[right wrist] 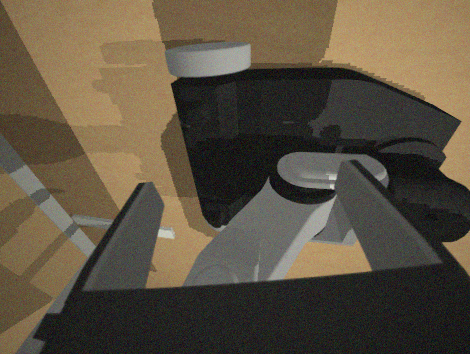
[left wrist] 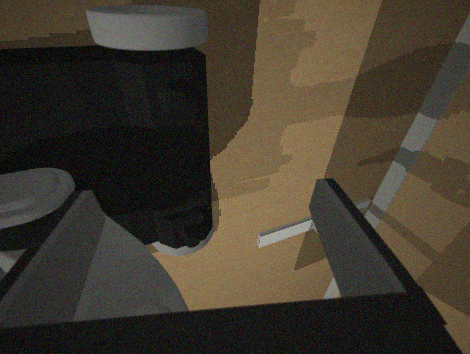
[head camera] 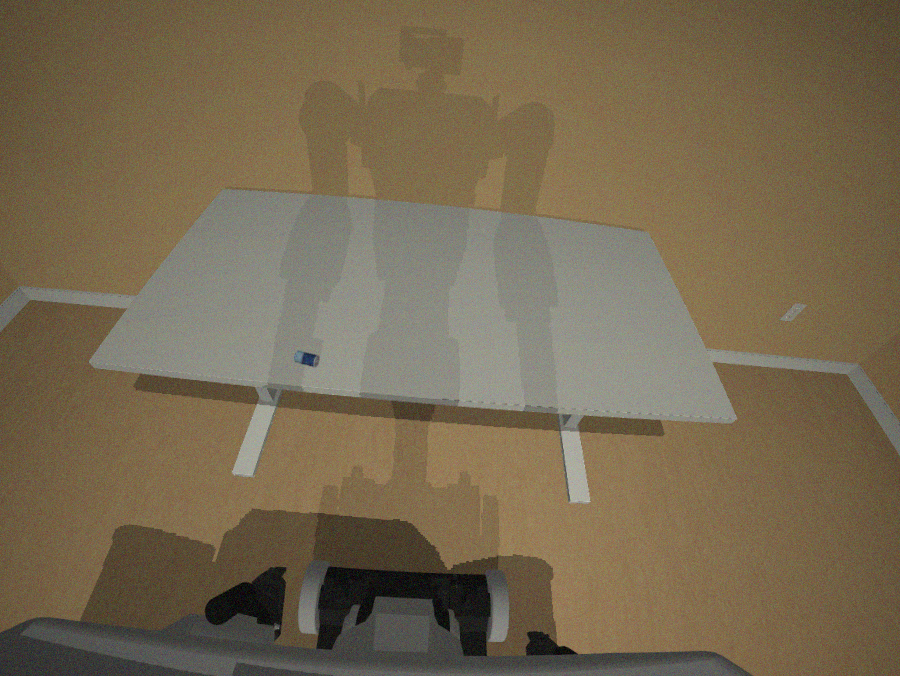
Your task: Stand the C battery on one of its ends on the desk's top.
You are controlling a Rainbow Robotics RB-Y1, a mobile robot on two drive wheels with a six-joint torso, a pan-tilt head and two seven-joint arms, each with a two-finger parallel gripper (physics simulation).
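Places are measured from the robot's base along level axes (x left, y ahead, z down), in millimetres.
Pixels of known places: left gripper, fingertip midpoint: [left wrist: 209, 198] [head camera: 278, 598]; right gripper, fingertip midpoint: [right wrist: 245, 184].
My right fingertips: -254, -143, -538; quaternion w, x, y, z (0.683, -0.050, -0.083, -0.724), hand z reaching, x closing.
Observation:
Behind a point stands the place of what it marks, as x, y, z.
The C battery [head camera: 306, 358] {248, 393, -745}, blue with a light end, lies on its side on the grey-white desk [head camera: 509, 312] {-215, 604, -721}, in the left part of its top near the edge closest to me in the head camera. My left gripper [left wrist: 209, 198] {245, -49, -554} is open, its fingers wide apart, with no object between them; it hangs beside my base, away from the desk. My right gripper [right wrist: 245, 184] {-254, -143, -538} is open too, its fingers wide apart, with no object between them, also near my base. The battery does not show in either wrist view.
Two white desk feet [head camera: 254, 440] [head camera: 575, 465] reach over the floor toward my base. My wheeled base [head camera: 403, 582] {9, 44, -191} stands back from the desk's near edge. The wall [head camera: 654, 109] {-629, 1123, -1118} rises behind the desk, with a white skirting board [head camera: 785, 361] {-1961, 1084, -61} along its bottom.

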